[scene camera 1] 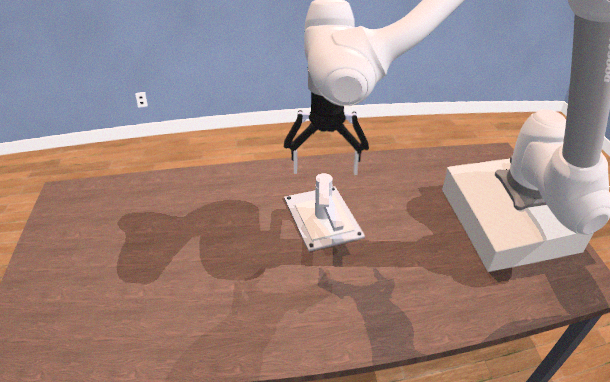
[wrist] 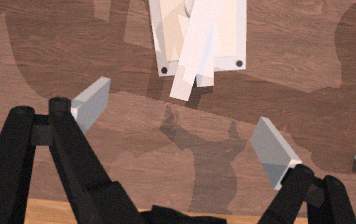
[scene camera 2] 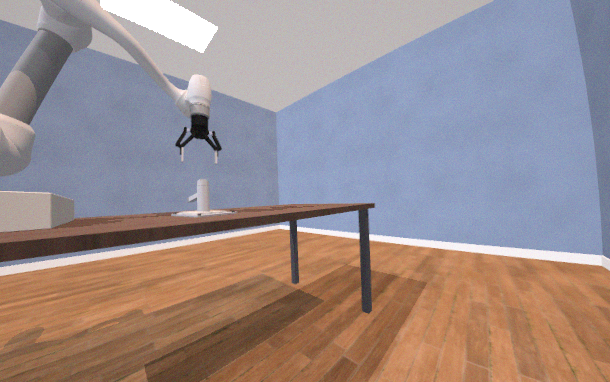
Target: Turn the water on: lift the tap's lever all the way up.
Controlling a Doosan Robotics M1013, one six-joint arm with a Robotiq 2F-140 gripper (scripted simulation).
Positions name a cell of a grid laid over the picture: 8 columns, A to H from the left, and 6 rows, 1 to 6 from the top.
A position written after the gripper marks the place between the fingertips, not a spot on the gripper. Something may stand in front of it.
In view: the gripper (scene camera 1: E3) and a tap (scene camera 1: E4).
The gripper is seen too in the wrist view (wrist: E3) and in scene camera 2 (scene camera 2: C3).
